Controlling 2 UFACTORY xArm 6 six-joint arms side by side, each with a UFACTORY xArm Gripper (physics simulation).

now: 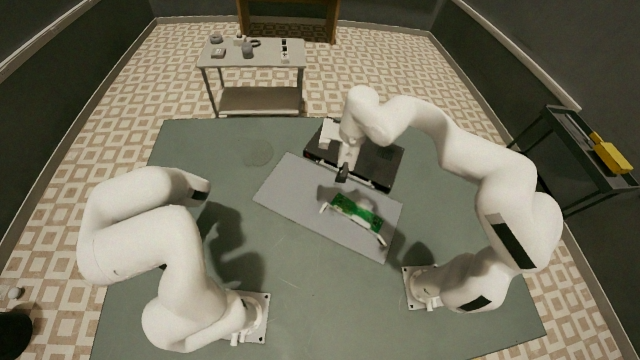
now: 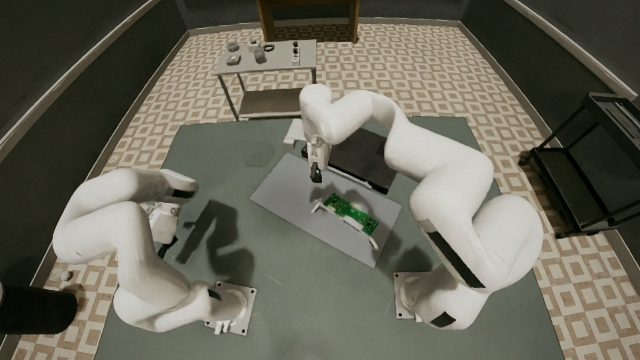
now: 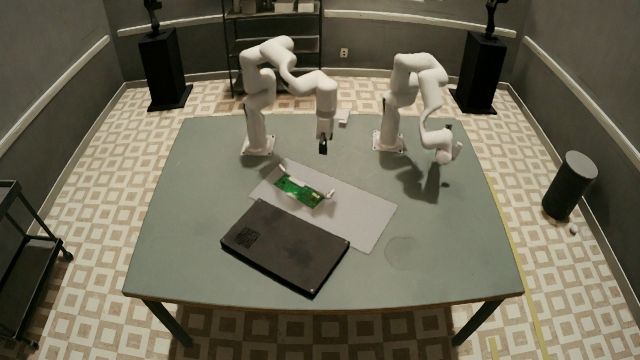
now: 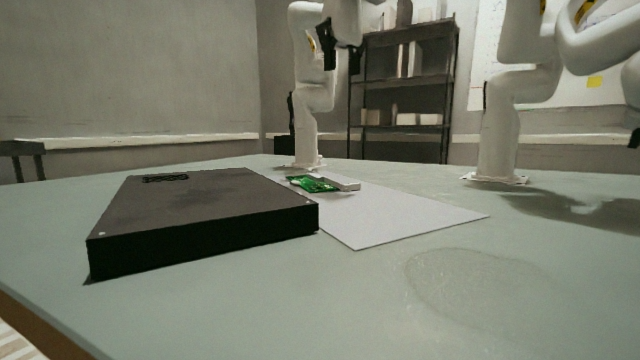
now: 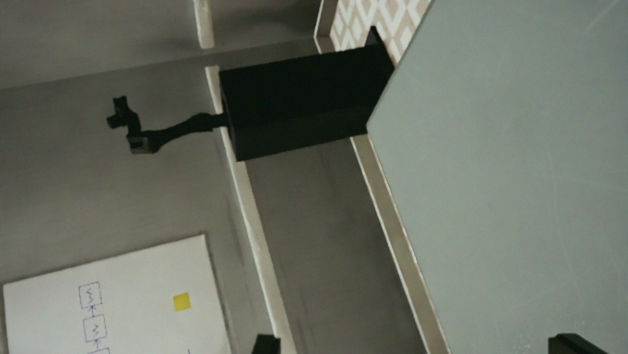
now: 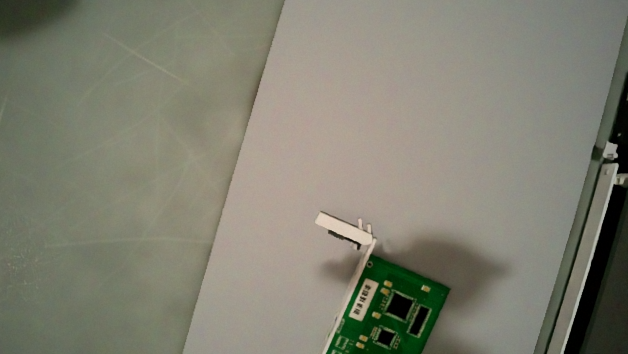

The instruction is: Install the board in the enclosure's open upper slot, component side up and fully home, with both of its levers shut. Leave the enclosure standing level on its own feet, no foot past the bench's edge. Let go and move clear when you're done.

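Frame: origin at the left arm's base, x ahead, y left, z up, level; millimetres.
Where they show: right gripper, fingertip midpoint: [image 1: 341, 169] [image 2: 320, 169] [image 3: 325, 146] [image 4: 342, 72]; left arm's base, link origin: [image 2: 230, 307] [image 3: 387, 141] [image 4: 493, 177]; right arm's base, link origin: [image 1: 423, 286] [image 2: 416, 294] [image 3: 258, 144] [image 4: 306, 165].
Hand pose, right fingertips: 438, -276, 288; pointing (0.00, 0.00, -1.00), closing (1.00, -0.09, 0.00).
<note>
Each offset is from my right fingertips to the centre of the thing, as dx, dy, dz. "spot": to the spot under its first point. Level surfaces: height alone.
The green board {spot: -10, -122, -281} [image 1: 357, 212] [image 2: 351, 214] [image 3: 299, 191] [image 4: 315, 183] [image 6: 395, 310] lies component side up on the grey mat {dz -286} [image 1: 280, 185] [image 3: 370, 225] [image 4: 400, 220] [image 6: 400, 125], its white levers swung outward. The black enclosure {+298, -117, -263} [image 1: 380, 167] [image 2: 365, 157] [image 3: 285, 247] [image 4: 200, 205] stands flat beside the mat, its white-trimmed front facing the board; its upper slot is hard to make out. My right gripper [image 1: 342, 174] [image 2: 315, 173] [image 3: 323, 145] [image 4: 341, 71] is open and empty, high above the mat area. My left gripper [image 5: 420, 345] is open and empty, far from the board.
The robot arms' base plates stand on the bench {dz -288} [image 1: 310, 310] [image 3: 450, 260] at the edge away from the enclosure. A side table [image 1: 252, 60] with small items stands beyond the bench. A dark cart [image 1: 575, 145] [image 2: 580, 180] and a black bin [image 3: 570, 185] stand on the floor.
</note>
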